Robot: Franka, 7 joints.
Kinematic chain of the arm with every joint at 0, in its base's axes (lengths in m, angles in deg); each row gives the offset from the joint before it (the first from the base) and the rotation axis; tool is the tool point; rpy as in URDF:
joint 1: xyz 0 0 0.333 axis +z
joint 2: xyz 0 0 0 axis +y
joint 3: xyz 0 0 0.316 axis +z
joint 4: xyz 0.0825 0 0 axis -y
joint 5: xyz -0.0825 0 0.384 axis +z
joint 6: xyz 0 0 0 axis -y
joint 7: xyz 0.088 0 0 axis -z
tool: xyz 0 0 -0.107 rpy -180 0 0
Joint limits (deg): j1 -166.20..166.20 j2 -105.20..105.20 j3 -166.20..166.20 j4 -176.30..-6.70 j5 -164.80..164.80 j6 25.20..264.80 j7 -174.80..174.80
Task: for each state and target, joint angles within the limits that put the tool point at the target. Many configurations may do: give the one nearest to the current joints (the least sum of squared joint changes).
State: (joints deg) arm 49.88 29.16 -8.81 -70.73 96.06 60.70 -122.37
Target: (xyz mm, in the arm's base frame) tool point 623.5 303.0 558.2
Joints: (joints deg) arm 29.75 32.63 -22.10 -69.22 98.50 68.26 -122.37
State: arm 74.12 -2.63 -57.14 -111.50 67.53 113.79 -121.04
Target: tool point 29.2 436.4 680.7
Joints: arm 100.93 -25.52 -20.84 -117.66 67.50 98.98 -121.04
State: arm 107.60 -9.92 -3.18 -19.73 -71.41 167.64 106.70
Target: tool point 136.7 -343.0 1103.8
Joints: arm 112.79 -37.68 -5.38 -20.47 -66.86 151.25 106.70
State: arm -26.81 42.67 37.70 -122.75 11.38 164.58 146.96
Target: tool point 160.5 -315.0 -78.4
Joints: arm -54.76 55.00 -3.79 -134.97 15.75 164.00 146.96
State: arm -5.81 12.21 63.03 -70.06 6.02 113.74 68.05
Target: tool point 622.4 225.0 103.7
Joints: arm -10.66 59.99 34.50 -85.68 3.16 115.84 68.05
